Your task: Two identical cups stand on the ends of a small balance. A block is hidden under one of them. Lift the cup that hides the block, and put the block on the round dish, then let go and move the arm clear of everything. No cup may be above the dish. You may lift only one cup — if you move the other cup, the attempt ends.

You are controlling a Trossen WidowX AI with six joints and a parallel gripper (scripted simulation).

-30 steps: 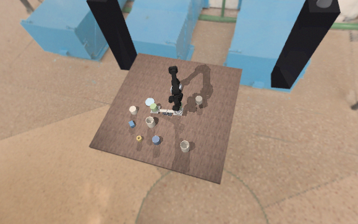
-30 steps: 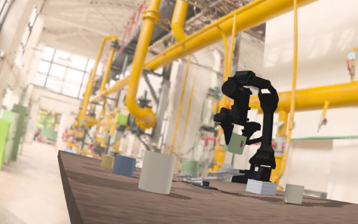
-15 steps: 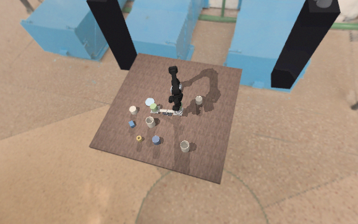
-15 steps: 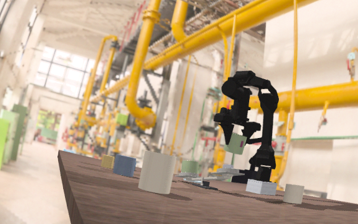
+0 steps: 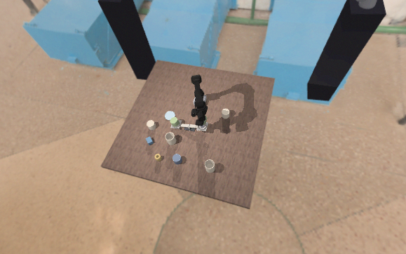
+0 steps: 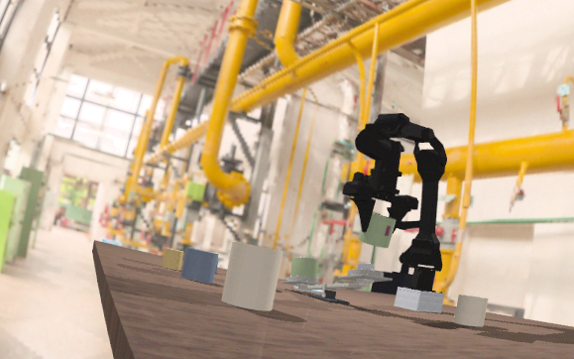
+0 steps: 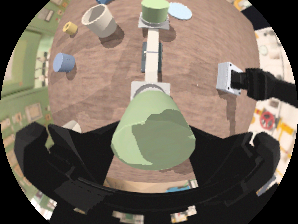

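Now: the pale grey block 1 cm to the right of my gripper tip and 8 cm below it. Also, from my gripper tip: balance 14 cm to the right, 13 cm below; then blue cylinder 31 cm ahead, 17 cm to the right, 13 cm below; then round light blue dish 11 cm behind, 36 cm to the right, 17 cm below.
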